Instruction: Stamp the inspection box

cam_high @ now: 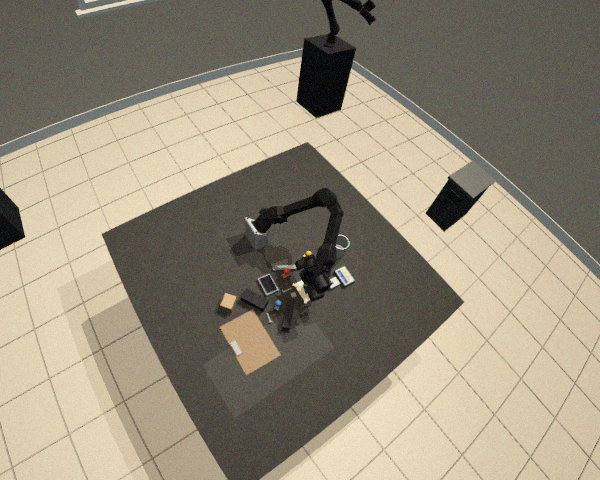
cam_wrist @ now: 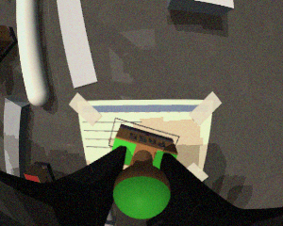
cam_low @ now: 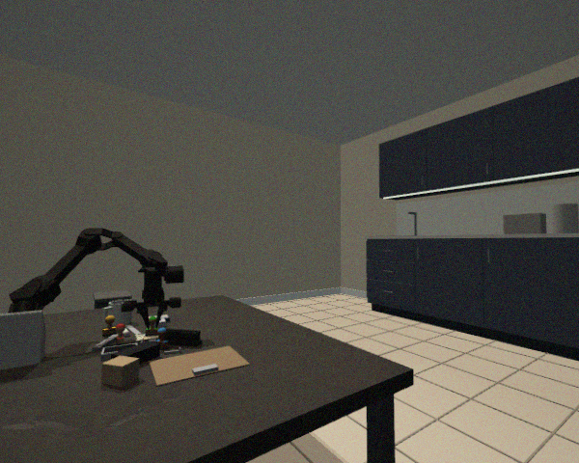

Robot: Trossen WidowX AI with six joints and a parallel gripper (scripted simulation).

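Now: gripper tip right at the green-knobbed stamp. Also, from my gripper tip: red-knobbed stamp: 10 cm behind, 4 cm to the right; then card: 3 cm below; then ruler: 12 cm to the left, 5 cm behind, 2 cm below.
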